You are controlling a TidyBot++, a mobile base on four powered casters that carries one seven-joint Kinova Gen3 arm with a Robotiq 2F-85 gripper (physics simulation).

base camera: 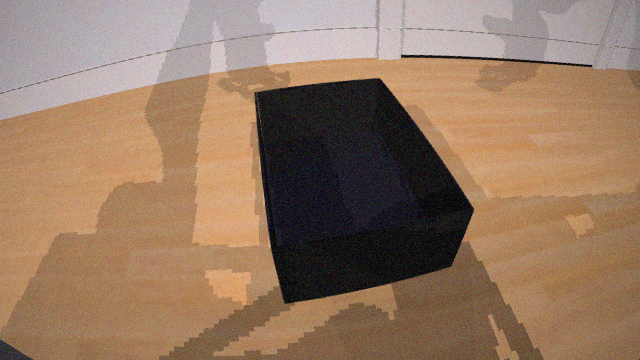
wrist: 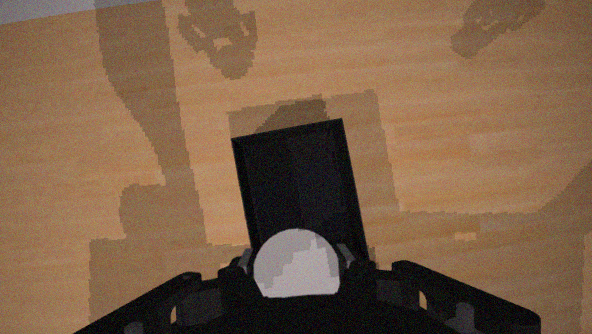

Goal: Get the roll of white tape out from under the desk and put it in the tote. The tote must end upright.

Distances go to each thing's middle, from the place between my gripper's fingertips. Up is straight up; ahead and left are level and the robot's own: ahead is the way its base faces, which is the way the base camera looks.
The black tote (base camera: 356, 197) is 330 mm below my hand, 20 mm to the right of it and 10 mm behind it. Also, from my hand: roll of white tape (wrist: 294, 262) 10 mm above.
